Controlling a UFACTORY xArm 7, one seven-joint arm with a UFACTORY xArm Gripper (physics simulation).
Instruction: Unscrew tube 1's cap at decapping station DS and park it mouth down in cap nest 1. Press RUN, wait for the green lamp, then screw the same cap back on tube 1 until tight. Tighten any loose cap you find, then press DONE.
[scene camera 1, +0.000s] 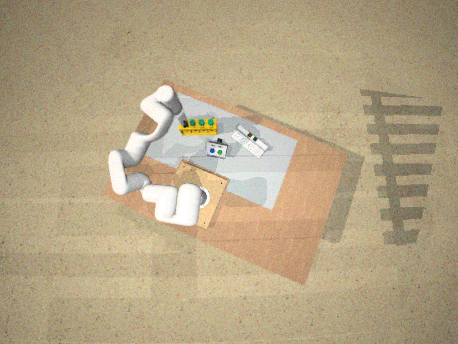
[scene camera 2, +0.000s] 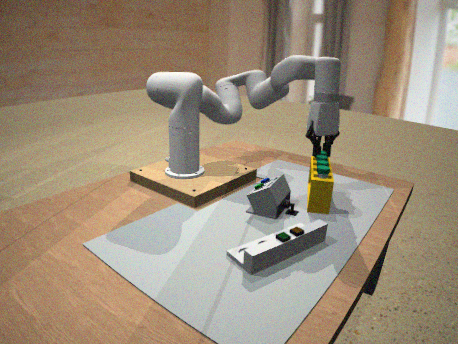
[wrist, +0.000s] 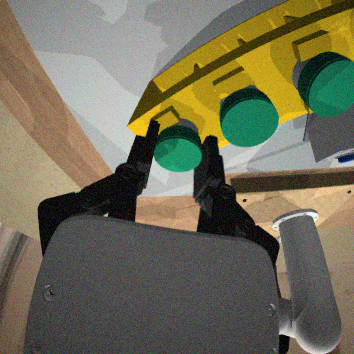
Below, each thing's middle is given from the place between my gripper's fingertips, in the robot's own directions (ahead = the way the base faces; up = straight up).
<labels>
Right now my hand is 23 cm to the left of the grey button box (scene camera 2: 269, 198), 6 cm above it and 2 cm past it.
</labels>
